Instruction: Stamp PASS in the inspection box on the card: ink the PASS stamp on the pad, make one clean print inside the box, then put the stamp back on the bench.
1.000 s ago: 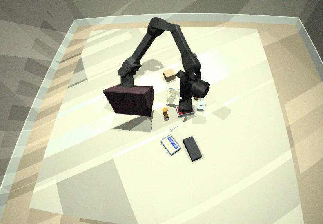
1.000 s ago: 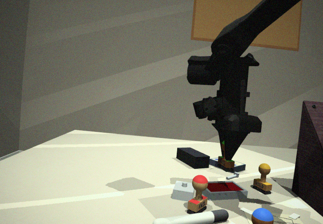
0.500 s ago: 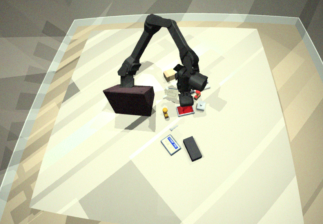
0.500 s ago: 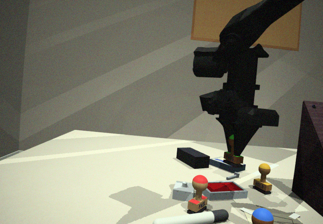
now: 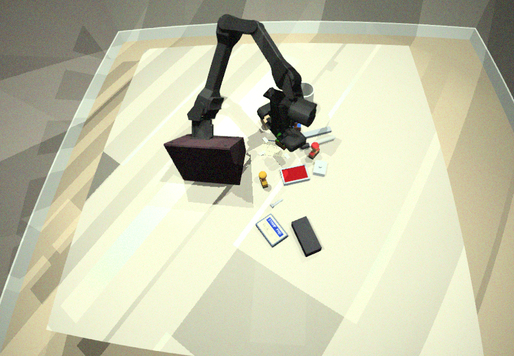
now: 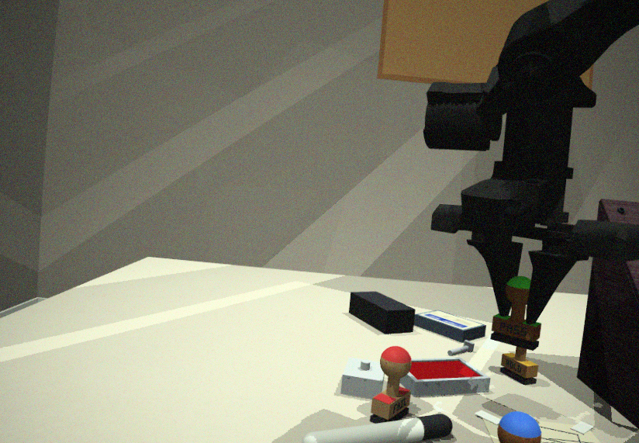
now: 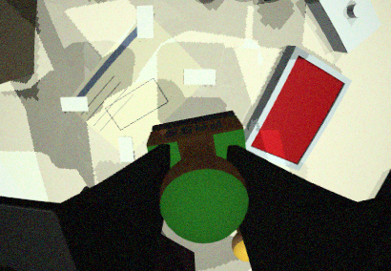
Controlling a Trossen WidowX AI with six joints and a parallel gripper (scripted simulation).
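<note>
Right now the white card is 2 cm behind my gripper tip, 4 cm to the left of it and 10 cm below it. The rest, counted from my gripper tip: green-knobbed stamp right at my gripper tip; red-knobbed fail stamp 11 cm ahead, 1 cm to the left, 8 cm below; red ink pad 5 cm ahead, 7 cm to the right, 9 cm below.
</note>
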